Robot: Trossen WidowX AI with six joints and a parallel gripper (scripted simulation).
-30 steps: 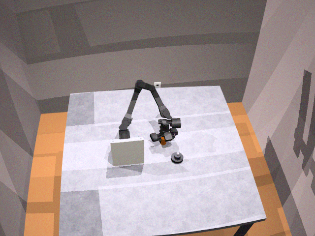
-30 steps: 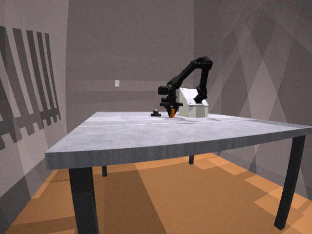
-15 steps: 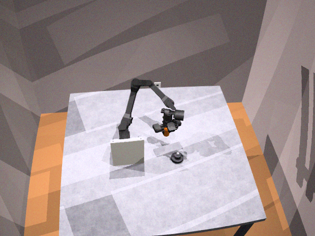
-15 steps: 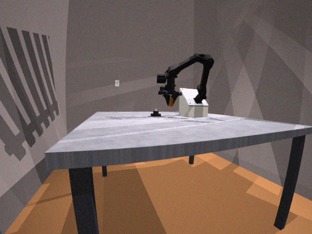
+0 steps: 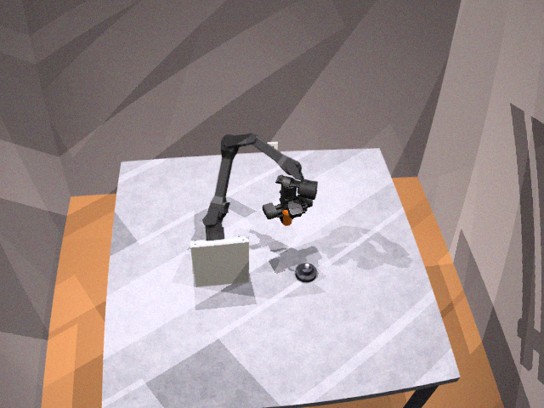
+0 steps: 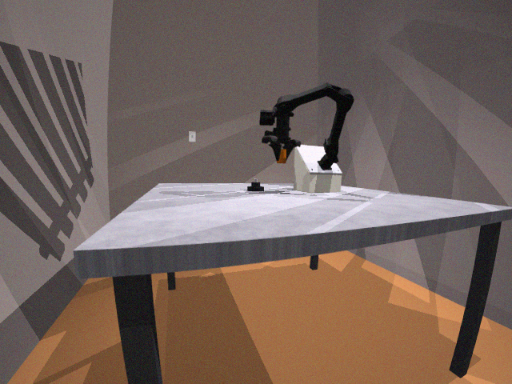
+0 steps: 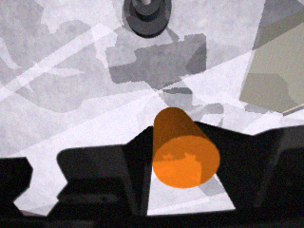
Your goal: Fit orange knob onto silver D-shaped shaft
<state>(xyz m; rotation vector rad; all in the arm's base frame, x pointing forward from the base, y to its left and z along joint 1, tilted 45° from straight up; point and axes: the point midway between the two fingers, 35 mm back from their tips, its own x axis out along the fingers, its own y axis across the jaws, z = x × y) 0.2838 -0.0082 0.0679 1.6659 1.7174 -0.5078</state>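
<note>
My gripper tip is 3 cm below the orange knob. The rest, counted from my gripper tip: dark round pedestal (16 cm to the right, 12 cm below, 5 cm ahead).
</note>
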